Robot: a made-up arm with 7 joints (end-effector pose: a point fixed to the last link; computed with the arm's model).
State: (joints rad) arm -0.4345 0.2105 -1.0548 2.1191 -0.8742 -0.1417 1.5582
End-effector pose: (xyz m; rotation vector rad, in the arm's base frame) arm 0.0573 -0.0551 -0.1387 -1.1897 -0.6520 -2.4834
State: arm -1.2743 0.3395 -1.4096 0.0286 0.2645 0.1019 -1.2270
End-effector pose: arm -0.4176 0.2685 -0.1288 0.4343 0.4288 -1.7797
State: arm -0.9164 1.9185 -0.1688 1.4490 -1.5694 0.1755 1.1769
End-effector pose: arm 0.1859 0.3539 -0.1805 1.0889 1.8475 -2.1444
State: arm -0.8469 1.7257 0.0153 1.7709 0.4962 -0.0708 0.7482
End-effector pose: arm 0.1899 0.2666 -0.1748 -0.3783 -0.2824 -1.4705
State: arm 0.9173 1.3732 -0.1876 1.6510 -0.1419 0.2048 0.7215
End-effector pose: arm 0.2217 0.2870 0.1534 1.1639 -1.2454 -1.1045
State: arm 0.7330 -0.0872 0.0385 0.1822 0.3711 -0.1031 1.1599
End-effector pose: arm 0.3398 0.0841 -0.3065 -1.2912 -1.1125 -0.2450
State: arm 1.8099 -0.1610 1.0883 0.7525 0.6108 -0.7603 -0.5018
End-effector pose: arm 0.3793 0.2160 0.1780 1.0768 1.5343 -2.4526
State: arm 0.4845 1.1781 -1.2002 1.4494 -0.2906 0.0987 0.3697
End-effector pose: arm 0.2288 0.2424 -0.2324 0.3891 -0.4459 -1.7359
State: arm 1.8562 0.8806 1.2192 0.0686 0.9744 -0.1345 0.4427
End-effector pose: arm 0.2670 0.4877 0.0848 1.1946 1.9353 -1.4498
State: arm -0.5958 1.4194 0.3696 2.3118 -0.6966 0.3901 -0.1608
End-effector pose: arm 0.1861 0.1544 -0.0468 1.5798 -1.4912 -1.6123
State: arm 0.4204 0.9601 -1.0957 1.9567 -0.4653 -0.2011 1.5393
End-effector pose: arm 0.1970 0.0805 -0.1687 -0.4884 0.1067 -2.6276
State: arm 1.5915 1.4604 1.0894 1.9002 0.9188 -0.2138 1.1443
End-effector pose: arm -0.2081 0.2598 0.1105 -1.5435 1.6182 0.9495
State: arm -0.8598 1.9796 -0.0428 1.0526 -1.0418 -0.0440 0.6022
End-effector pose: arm 0.2407 0.4276 -0.0928 0.9495 1.2342 -2.1237
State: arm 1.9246 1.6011 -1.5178 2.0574 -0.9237 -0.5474 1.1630
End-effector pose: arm 0.2104 0.2055 0.0908 1.4494 0.3022 -2.2788
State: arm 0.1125 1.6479 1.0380 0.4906 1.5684 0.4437 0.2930
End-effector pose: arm 0.0467 0.5426 0.1453 -0.1037 -2.2222 0.9402
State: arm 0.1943 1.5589 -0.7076 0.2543 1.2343 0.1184 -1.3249
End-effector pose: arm 0.0585 0.5740 -0.0376 2.4904 -0.1846 0.9262
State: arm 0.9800 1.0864 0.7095 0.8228 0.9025 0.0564 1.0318
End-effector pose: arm 0.1351 0.5141 0.0849 -0.0862 -2.7112 -0.0716
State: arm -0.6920 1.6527 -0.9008 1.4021 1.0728 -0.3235 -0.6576
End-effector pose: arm 0.0074 0.3807 -0.2424 0.7680 -0.4234 -0.4830
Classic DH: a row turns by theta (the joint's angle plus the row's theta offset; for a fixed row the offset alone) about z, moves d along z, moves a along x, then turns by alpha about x. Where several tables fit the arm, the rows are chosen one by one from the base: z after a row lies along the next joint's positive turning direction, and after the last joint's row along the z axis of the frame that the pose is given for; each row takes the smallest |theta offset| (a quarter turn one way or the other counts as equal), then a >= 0, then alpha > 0; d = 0 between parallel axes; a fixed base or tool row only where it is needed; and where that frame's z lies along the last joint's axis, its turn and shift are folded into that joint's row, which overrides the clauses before.
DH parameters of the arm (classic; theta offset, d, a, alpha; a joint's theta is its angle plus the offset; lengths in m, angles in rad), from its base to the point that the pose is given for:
base (fixed): 0 0 0 1.5708
joint 1: 1.5708 -0.122 0 1.5708
joint 2: 1.5708 0 0 1.5708
joint 3: 1.5708 -0.199 0 1.5708
joint 4: 0 0 0 -1.5708
joint 5: 0 -0.262 0 -1.5708
joint 6: -1.5708 0 0 1.5708
joint 7: 1.5708 0 0 1.5708
tool (fixed): -1.5708 0 0 0

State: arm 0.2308 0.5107 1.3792 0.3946 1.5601 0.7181 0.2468
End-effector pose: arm 0.0956 0.4238 -0.3230 -1.2160 -1.4171 2.1368
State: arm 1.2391 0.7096 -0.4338 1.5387 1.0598 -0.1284 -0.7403
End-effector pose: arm 0.2939 0.1736 0.1501 -0.2070 -2.3761 0.6887
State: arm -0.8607 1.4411 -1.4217 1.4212 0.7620 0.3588 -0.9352
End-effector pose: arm -0.1909 0.3249 -0.2149 0.6706 0.5555 -1.2177
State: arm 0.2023 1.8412 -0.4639 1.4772 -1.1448 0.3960 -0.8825
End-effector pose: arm 0.2391 0.3685 -0.0048 -2.0701 0.6165 1.6458
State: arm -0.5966 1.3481 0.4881 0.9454 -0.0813 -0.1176 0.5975
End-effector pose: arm 0.1661 0.4877 -0.0894 0.6992 -0.3870 -0.8954
